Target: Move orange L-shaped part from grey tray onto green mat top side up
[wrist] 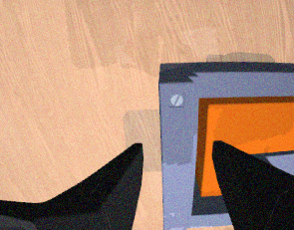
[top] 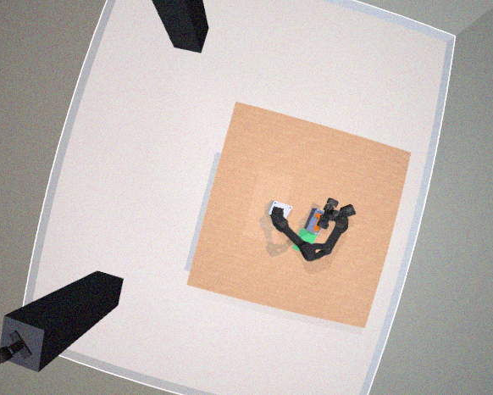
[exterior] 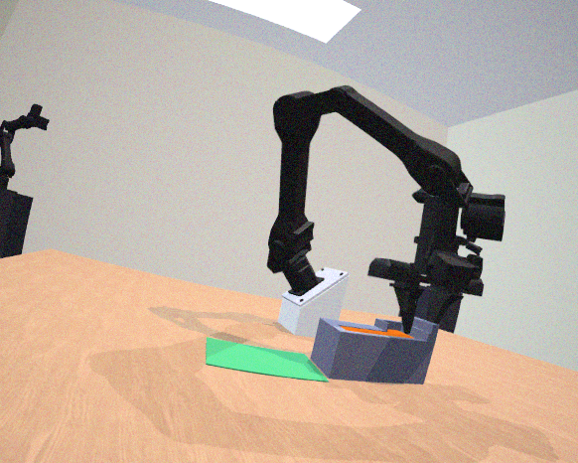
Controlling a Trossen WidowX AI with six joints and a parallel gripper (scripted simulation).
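My gripper tip is now 2 cm past the orange L-shaped part, 5 cm to the left of it and 2 cm above it. Round my gripper tip: green mat (4 cm behind, 22 cm to the right, 8 cm below).
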